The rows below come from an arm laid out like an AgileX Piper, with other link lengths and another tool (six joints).
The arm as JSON. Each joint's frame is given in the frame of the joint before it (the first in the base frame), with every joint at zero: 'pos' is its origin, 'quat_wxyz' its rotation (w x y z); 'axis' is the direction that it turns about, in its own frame. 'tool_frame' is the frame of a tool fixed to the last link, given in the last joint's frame.
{
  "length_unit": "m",
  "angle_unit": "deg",
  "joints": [
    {
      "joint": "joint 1",
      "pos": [
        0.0,
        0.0,
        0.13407
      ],
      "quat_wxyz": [
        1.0,
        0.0,
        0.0,
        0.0
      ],
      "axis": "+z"
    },
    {
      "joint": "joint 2",
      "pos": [
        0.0,
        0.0,
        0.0
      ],
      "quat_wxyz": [
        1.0,
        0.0,
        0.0,
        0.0
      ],
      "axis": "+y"
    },
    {
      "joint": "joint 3",
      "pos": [
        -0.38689,
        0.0,
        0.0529
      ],
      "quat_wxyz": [
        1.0,
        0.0,
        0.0,
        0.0
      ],
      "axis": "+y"
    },
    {
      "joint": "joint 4",
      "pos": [
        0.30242,
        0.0,
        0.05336
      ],
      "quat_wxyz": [
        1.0,
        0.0,
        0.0,
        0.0
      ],
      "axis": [
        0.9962,
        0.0,
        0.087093
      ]
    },
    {
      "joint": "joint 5",
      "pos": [
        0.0,
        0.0,
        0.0
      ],
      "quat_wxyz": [
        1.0,
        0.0,
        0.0,
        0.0
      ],
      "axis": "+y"
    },
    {
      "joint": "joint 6",
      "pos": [
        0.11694,
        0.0,
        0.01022
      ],
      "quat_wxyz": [
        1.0,
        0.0,
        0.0,
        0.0
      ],
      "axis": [
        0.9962,
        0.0,
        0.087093
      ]
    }
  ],
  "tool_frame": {
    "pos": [
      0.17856,
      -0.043,
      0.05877
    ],
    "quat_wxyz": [
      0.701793,
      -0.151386,
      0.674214,
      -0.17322
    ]
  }
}
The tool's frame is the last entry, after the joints.
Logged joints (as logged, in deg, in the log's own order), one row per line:
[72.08, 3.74, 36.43, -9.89, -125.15, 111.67]
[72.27, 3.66, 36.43, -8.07, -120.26, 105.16]
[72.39, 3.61, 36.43, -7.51, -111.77, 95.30]
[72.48, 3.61, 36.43, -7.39, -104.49, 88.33]
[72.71, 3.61, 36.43, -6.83, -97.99, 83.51]
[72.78, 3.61, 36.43, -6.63, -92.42, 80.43]
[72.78, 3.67, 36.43, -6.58, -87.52, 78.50]
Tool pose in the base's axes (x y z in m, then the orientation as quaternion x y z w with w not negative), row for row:
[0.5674, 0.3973, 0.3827, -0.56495, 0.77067, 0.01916, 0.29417]
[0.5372, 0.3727, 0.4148, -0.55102, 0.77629, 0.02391, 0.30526]
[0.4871, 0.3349, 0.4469, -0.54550, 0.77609, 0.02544, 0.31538]
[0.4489, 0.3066, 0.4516, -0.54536, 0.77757, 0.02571, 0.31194]
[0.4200, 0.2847, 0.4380, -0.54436, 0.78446, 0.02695, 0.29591]
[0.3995, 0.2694, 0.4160, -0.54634, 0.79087, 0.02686, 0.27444]
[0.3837, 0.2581, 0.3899, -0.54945, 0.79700, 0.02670, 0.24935]
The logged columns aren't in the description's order. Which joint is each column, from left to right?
Columns, left to right: joint 5, joint 4, joint 1, joint 6, joint 3, joint 2.
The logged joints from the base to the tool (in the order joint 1, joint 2, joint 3, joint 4, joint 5, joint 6), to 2 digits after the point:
[36.43, 111.67, -125.15, 3.74, 72.08, -9.89]
[36.43, 105.16, -120.26, 3.66, 72.27, -8.07]
[36.43, 95.30, -111.77, 3.61, 72.39, -7.51]
[36.43, 88.33, -104.49, 3.61, 72.48, -7.39]
[36.43, 83.51, -97.99, 3.61, 72.71, -6.83]
[36.43, 80.43, -92.42, 3.61, 72.78, -6.63]
[36.43, 78.50, -87.52, 3.67, 72.78, -6.58]

